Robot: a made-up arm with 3 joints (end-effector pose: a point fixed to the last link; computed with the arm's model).
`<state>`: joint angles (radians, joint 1 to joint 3).
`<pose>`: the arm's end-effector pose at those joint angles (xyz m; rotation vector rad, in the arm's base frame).
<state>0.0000 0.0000 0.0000</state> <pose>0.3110 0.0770 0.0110 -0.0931 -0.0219 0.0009</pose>
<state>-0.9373 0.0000 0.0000</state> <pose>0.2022 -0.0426 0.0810 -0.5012 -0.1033 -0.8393</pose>
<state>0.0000 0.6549 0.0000</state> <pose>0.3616 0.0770 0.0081 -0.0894 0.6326 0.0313</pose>
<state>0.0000 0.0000 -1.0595</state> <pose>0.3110 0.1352 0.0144 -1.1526 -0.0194 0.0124</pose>
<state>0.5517 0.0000 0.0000</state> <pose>0.3119 0.1821 -0.0047 0.1522 0.0273 0.4928</pose>
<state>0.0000 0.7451 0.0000</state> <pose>0.3681 0.0770 0.0051 -0.0883 0.7227 0.0355</pose>
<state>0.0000 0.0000 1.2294</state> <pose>0.3110 0.0531 -0.0510 1.1362 -0.0194 -0.0125</pose>
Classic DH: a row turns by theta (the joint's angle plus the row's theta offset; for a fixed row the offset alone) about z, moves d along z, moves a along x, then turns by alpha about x. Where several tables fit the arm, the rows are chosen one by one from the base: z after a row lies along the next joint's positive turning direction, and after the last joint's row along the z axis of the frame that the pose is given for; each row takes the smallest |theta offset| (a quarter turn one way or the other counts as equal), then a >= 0, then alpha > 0; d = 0 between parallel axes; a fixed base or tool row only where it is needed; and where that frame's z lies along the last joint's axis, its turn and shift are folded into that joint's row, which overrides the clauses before.
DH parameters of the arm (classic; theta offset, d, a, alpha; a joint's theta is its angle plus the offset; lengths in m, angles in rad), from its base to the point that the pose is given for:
base (fixed): -1.278 -0.2684 -0.0959 -0.4675
joint 1: 1.3079 0.3426 0.2353 -1.4403
joint 2: 1.1205 -0.0274 -0.028 1.5708
joint 3: 1.4776 -0.02 -0.0363 -1.5926
tool (fixed): -1.5709 0.0448 0 0

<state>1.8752 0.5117 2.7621</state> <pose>0.0488 0.3373 0.0103 -1.7637 -2.5590 0.2080</pose>
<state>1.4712 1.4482 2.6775</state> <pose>0.1447 0.3310 -0.0038 1.1179 2.0138 -0.9564</pose>
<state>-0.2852 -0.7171 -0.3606</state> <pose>0.2471 0.0559 -0.0028 -0.6447 -0.7173 -0.3629</pose>
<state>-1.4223 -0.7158 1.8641</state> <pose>0.0983 -0.1143 0.0466 0.4959 -1.2355 -0.0398</pose>
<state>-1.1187 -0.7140 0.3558</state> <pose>0.1356 -0.0481 0.0518 -0.5973 -0.8858 -0.6638</pose>
